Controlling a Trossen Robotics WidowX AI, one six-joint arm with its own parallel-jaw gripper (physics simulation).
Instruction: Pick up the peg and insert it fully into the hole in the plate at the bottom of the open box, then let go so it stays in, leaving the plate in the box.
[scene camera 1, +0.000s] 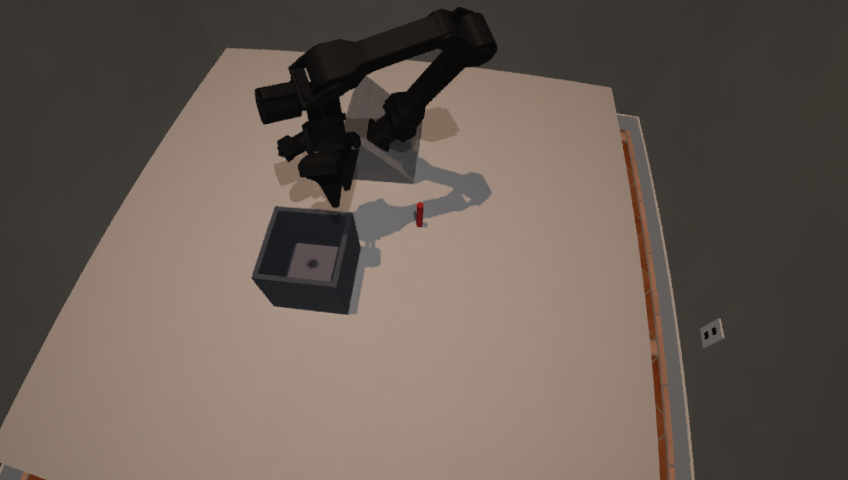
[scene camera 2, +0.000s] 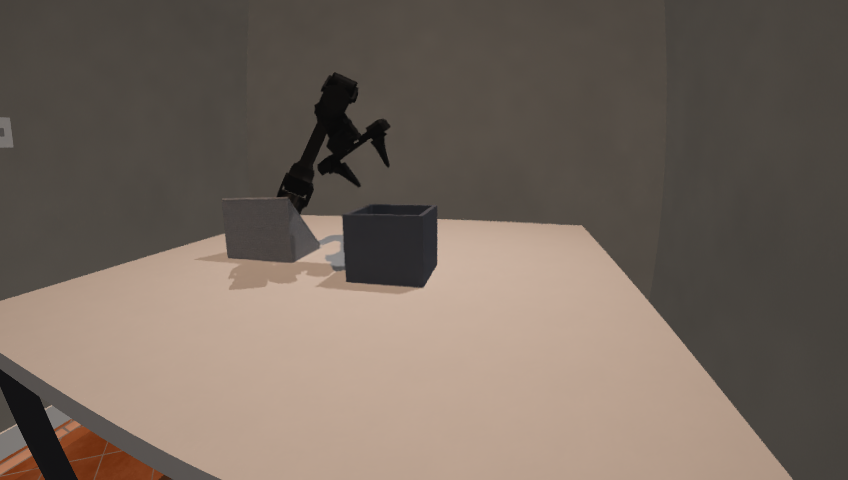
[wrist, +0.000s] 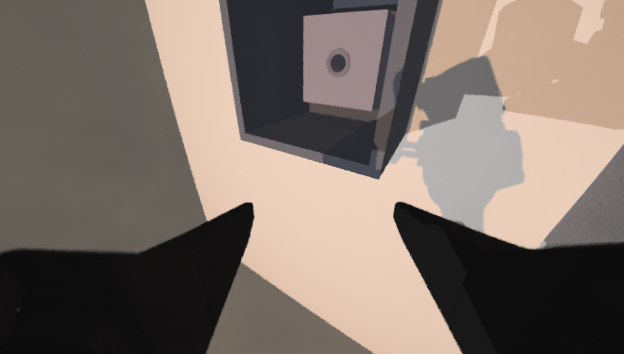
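Where they show: gripper, between the fingertips: (scene camera 1: 341, 198) (scene camera 2: 374, 176) (wrist: 324, 209); arm's base, origin of its link: (scene camera 1: 378, 135) (scene camera 2: 283, 218).
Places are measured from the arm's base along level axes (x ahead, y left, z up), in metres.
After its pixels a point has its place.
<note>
A red peg (scene camera 1: 420, 214) @[x 0.189, y 0.107, z -0.047 m] appears to stand upright on the table, to the right of the box in the first scene view. It does not show in the second scene view or the wrist view. The dark open box (scene camera 1: 309, 295) @[x 0.405, y -0.094, z -0.015 m] (scene camera 2: 383, 249) @[x 0.322, y -0.188, z -0.028 m] (wrist: 270, 60) @[x 0.393, y -0.114, z -0.013 m] holds a pale pinkish plate (scene camera 1: 302, 252) @[x 0.298, y -0.134, z -0.043 m] (wrist: 320, 35) @[x 0.345, y -0.136, z -0.042 m] at its bottom. The plate's round hole (scene camera 1: 312, 263) @[x 0.316, y -0.113, z -0.056 m] (wrist: 338, 63) @[x 0.333, y -0.108, z -0.064 m] looks empty. My gripper (scene camera 1: 341, 197) @[x 0.263, y -0.033, z 0.103 m] (scene camera 2: 373, 176) @[x 0.263, y -0.033, z 0.103 m] (wrist: 324, 209) @[x 0.263, y -0.033, z 0.103 m] is open and empty, with its fingers wide apart. It hangs above the table near the box, higher than the rim, and away from the peg.
A grey wedge-shaped block (scene camera 1: 386, 169) @[x 0.060, y 0.022, z -0.052 m] (scene camera 2: 258, 228) @[x -0.040, y -0.067, z -0.015 m] (wrist: 600, 210) @[x 0.059, y 0.012, z -0.068 m] stands on the table (scene camera 1: 476, 356) @[x 0.484, y 0.229, z -0.100 m] (scene camera 2: 505, 356) @[x 0.539, y -0.440, z -0.100 m] near the box and the arm's base. The arm partly covers it in the first scene view. The arm's shadow falls between the box and the peg.
</note>
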